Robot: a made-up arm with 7 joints. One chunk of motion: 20 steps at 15 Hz.
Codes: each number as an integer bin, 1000 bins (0 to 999) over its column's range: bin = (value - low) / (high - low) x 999, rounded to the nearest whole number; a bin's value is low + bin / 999 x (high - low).
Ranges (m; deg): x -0.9..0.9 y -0.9..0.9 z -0.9..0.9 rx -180..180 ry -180..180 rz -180..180
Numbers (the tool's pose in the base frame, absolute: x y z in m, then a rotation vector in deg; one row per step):
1: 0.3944 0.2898 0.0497 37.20 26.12 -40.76
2: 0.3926 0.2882 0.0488 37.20 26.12 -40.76
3: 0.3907 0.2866 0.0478 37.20 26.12 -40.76
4: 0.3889 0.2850 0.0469 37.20 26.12 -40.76
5: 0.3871 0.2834 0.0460 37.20 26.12 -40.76
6: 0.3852 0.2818 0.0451 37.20 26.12 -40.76
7: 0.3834 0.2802 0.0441 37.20 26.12 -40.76
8: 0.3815 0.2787 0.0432 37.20 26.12 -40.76
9: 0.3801 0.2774 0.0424 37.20 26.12 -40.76
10: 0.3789 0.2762 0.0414 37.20 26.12 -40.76
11: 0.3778 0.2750 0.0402 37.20 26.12 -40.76
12: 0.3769 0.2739 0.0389 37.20 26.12 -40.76
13: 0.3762 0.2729 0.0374 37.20 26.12 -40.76
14: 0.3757 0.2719 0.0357 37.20 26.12 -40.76
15: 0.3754 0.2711 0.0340 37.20 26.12 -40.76
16: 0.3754 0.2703 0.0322 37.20 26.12 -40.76
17: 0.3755 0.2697 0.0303 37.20 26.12 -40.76
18: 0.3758 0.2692 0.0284 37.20 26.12 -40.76
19: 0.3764 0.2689 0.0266 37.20 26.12 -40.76
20: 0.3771 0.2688 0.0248 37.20 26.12 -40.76
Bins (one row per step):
1: 718 660 527 603 572 386
2: 717 659 527 603 572 386
3: 716 659 526 603 572 386
4: 715 658 526 603 572 386
5: 714 657 525 603 572 386
6: 713 656 525 603 572 386
7: 712 655 524 603 572 386
8: 711 654 523 603 572 386
9: 710 653 523 603 572 386
10: 710 653 522 603 572 386
11: 709 652 522 603 572 386
12: 709 652 521 603 572 386
13: 708 651 520 603 572 386
14: 708 650 519 603 572 386
15: 708 650 518 603 572 386
16: 708 650 517 603 572 386
17: 708 649 516 603 572 386
18: 708 649 515 603 572 386
19: 708 649 514 603 572 386
20: 709 649 513 603 572 386

